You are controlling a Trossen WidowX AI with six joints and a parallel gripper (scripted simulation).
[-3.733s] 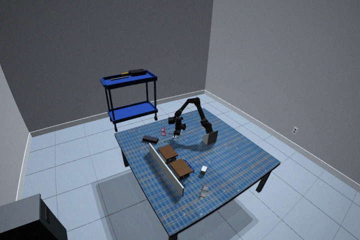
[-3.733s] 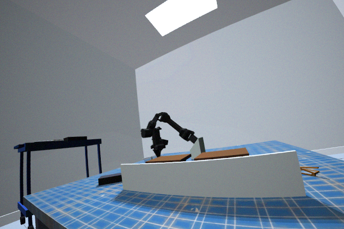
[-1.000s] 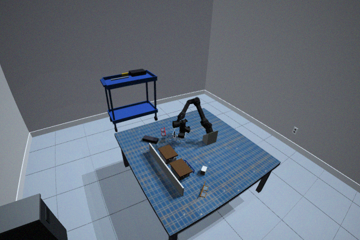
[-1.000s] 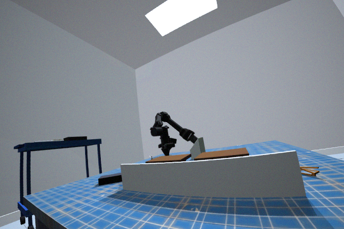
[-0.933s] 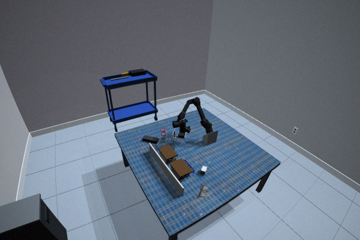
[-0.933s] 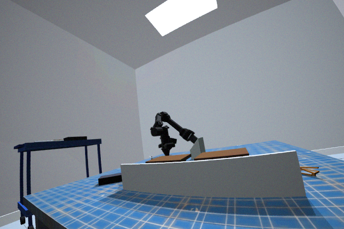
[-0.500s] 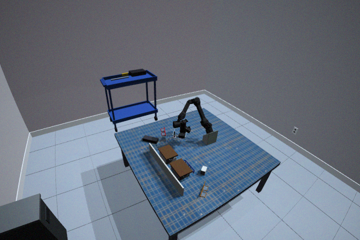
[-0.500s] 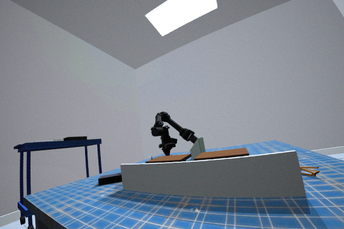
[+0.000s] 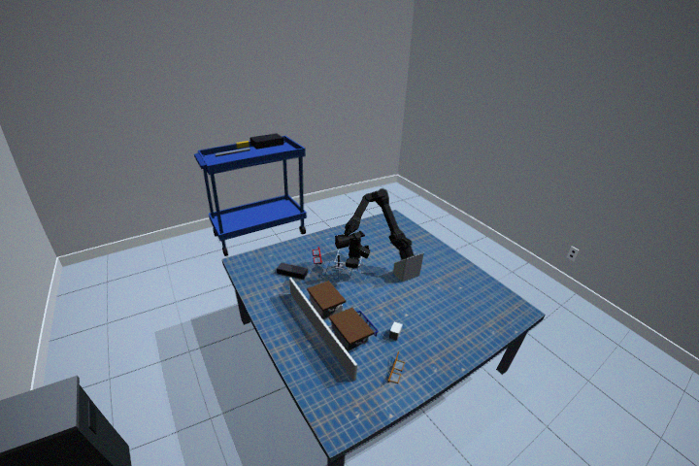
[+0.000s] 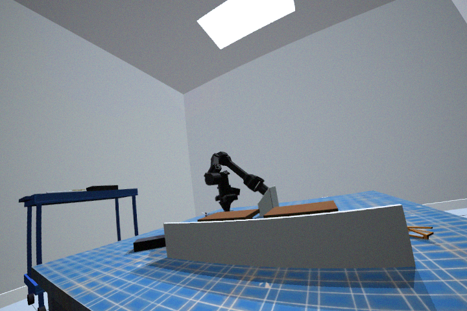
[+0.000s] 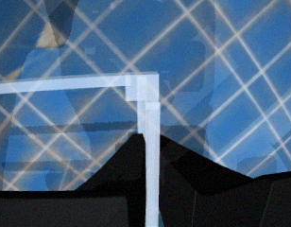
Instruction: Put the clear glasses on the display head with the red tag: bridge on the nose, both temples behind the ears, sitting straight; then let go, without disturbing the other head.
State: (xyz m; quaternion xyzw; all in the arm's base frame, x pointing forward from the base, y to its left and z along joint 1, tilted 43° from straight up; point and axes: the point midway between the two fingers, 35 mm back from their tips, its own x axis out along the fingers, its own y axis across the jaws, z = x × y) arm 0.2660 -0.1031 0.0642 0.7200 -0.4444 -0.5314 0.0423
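The small post is 11 cm to the right of my gripper tip, 4 cm below it and 3 cm ahead of it. From my gripper tip the other things lie so: black case (29 cm ahead, 16 cm to the right, 4 cm below); then long white panel (33 cm ahead, 30 cm to the left, 1 cm below); then white cube (46 cm to the left, 3 cm below, 2 cm ahead).
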